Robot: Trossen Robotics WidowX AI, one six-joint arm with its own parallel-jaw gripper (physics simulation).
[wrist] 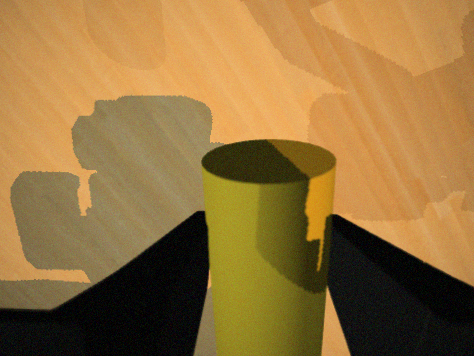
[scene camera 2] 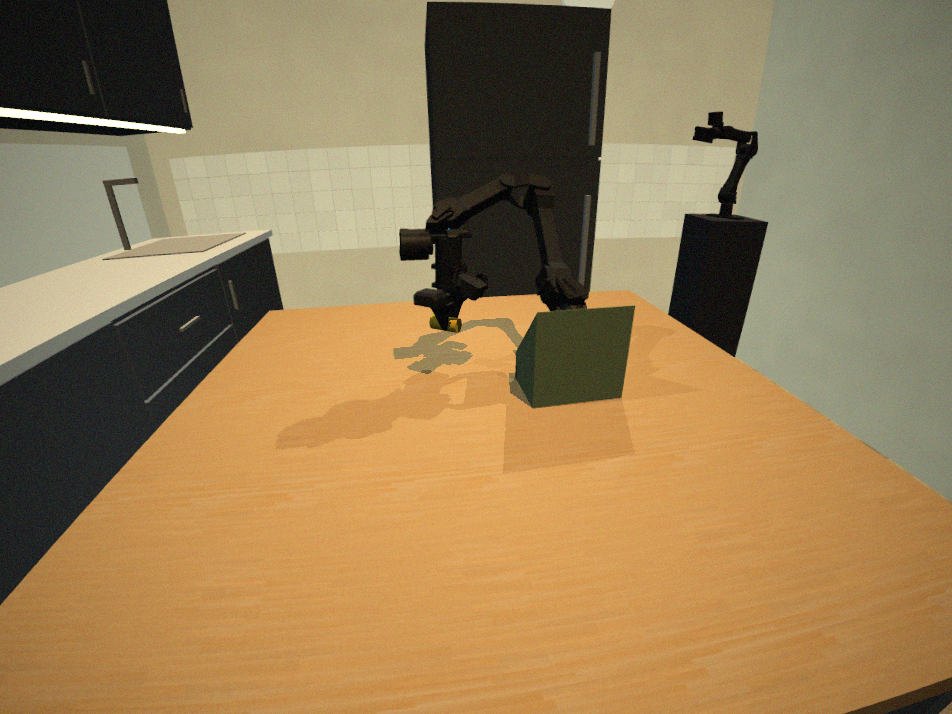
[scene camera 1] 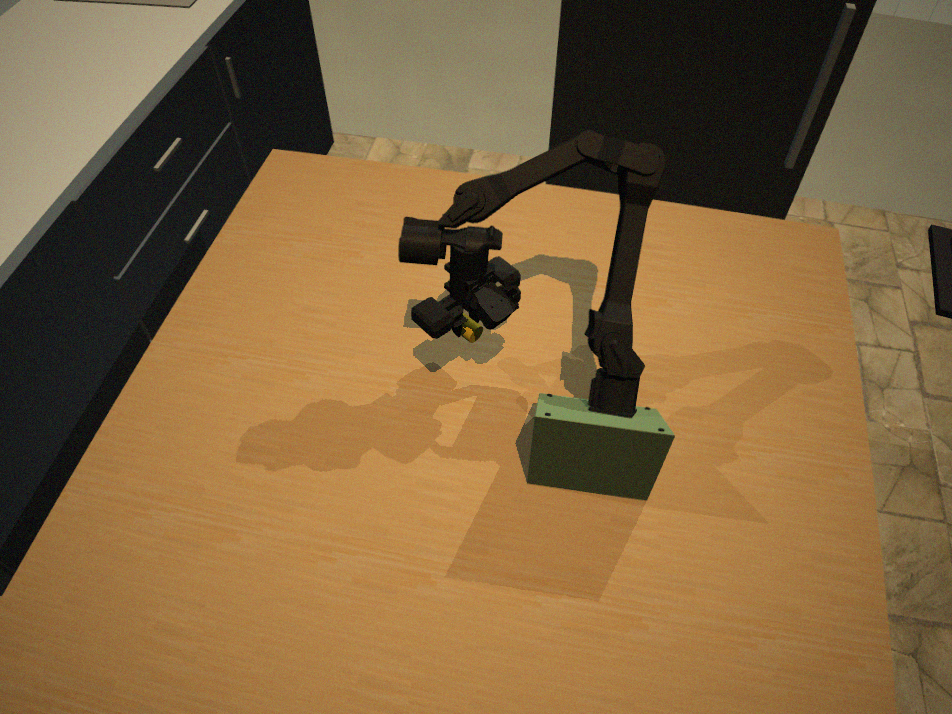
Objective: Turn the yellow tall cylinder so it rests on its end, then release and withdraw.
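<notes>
The yellow tall cylinder (scene camera 1: 471,331) (scene camera 2: 453,325) (wrist: 270,250) is held between the two black fingers of my gripper (scene camera 1: 463,318) (scene camera 2: 444,317) (wrist: 265,226). The gripper is shut on it and points down over the far part of the wooden table. In scene camera 2 the cylinder lies about level on its side, a little above the table, with shadows on the wood below. In the wrist view its round end and upper side show, with a dark finger at each side. The fingers hide part of the cylinder in both scene views.
The arm stands on a green block (scene camera 1: 599,457) (scene camera 2: 580,357) to the right of the gripper on the wooden table (scene camera 1: 346,599) (scene camera 2: 384,553). Dark cabinets with a pale counter stand at the left, and a dark fridge (scene camera 2: 515,92) stands behind. Another arm stands on a black pedestal (scene camera 2: 711,276).
</notes>
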